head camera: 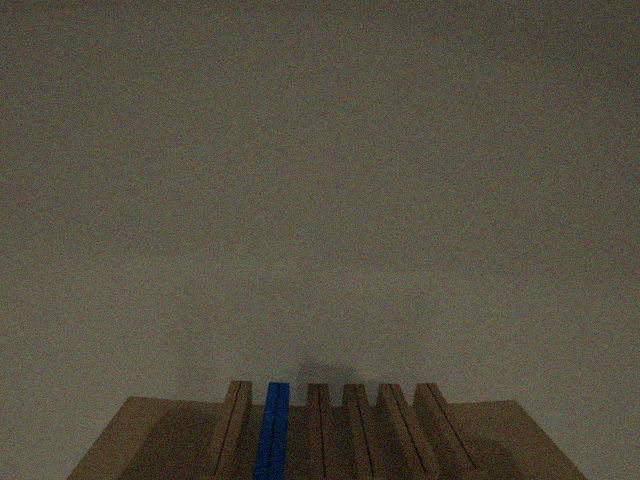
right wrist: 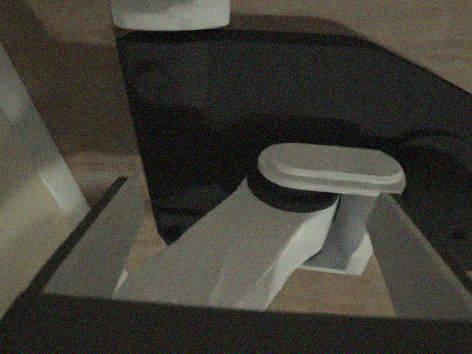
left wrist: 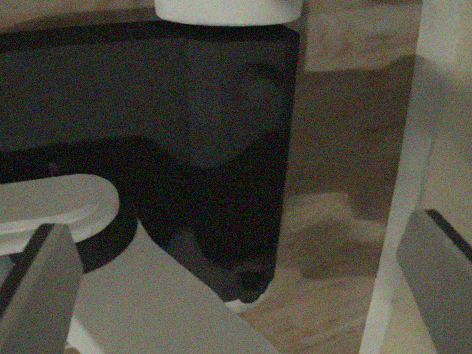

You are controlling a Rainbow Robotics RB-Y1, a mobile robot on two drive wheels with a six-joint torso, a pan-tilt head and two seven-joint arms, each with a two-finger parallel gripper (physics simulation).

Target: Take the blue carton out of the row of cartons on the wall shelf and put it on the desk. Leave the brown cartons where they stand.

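Frame: origin at the robot's base, x right, y ahead, z up, level; centimetres.
Seen in the pictures: left gripper, fingertip midpoint: [left wrist: 245, 241]; right gripper, fingertip midpoint: [right wrist: 256, 201].
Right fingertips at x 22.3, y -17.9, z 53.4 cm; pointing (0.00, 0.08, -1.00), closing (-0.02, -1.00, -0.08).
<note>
Pixels of each thing's middle, then the offset from my right fingertips to it. Level surfaces: height alone.
- blue carton, body centre: [head camera: 274, 435] dx -31.6, dy +50.9, dz +40.4 cm
- wooden wall shelf, surface height: dz +36.4 cm
- nearest brown carton, body centre: [head camera: 319, 436] dx -21.5, dy +52.2, dz +40.4 cm
- wooden floor, surface height: dz -53.3 cm
The blue carton [head camera: 272, 431] stands upright in the row on the wooden wall shelf [head camera: 111, 439], at the bottom of the head view. It is second from the left, with one brown carton [head camera: 233, 428] on its left and several brown cartons on its right, the nearest brown carton [head camera: 319, 428] a small gap away. The cartons' lower parts are cut off by the frame. My left gripper [left wrist: 245, 241] is open and empty, pointing down over the robot's base. My right gripper [right wrist: 256, 201] is open and empty, also over the base. Neither gripper shows in the head view. The desk does not show.
A plain wall [head camera: 320, 206] rises behind the shelf. The dark robot base [left wrist: 225, 200] [right wrist: 185, 150] shows in both wrist views. A white skirting board [left wrist: 400, 200] and the wall foot run close beside the base, past a strip of wooden floor [left wrist: 325, 300].
</note>
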